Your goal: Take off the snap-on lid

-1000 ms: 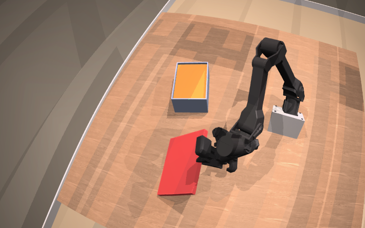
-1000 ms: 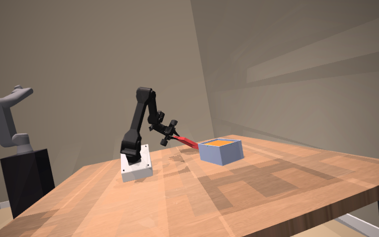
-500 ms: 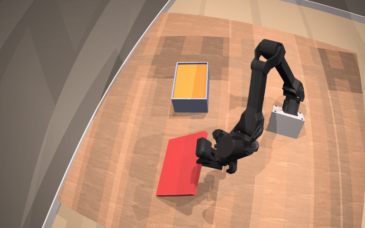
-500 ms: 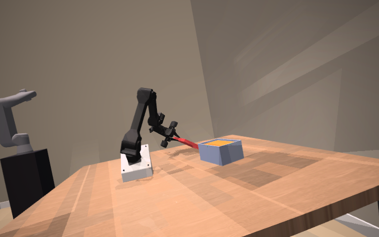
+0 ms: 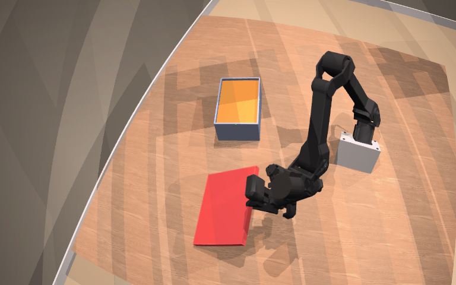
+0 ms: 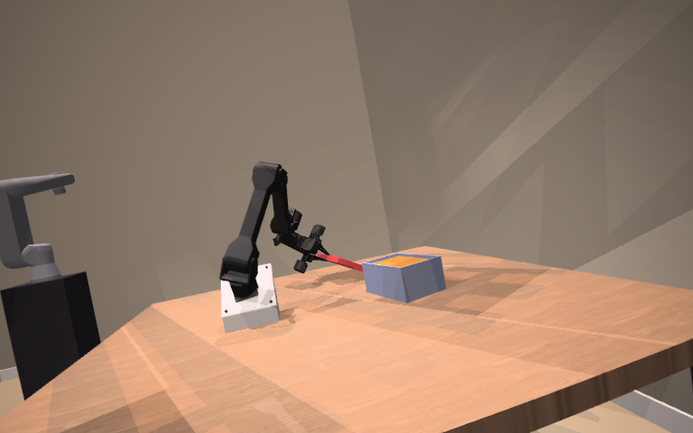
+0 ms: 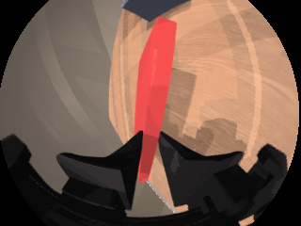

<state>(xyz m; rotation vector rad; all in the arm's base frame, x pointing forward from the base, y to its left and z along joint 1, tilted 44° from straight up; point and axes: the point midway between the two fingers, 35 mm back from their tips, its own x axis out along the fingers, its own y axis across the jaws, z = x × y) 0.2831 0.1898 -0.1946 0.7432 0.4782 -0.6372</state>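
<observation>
Right now my gripper tip is 7 cm short of the red lid, 1 cm to the right of it and 4 cm above it. Round my gripper tip: blue-grey storage box (13 cm ahead, 36 cm to the right, 4 cm below).
</observation>
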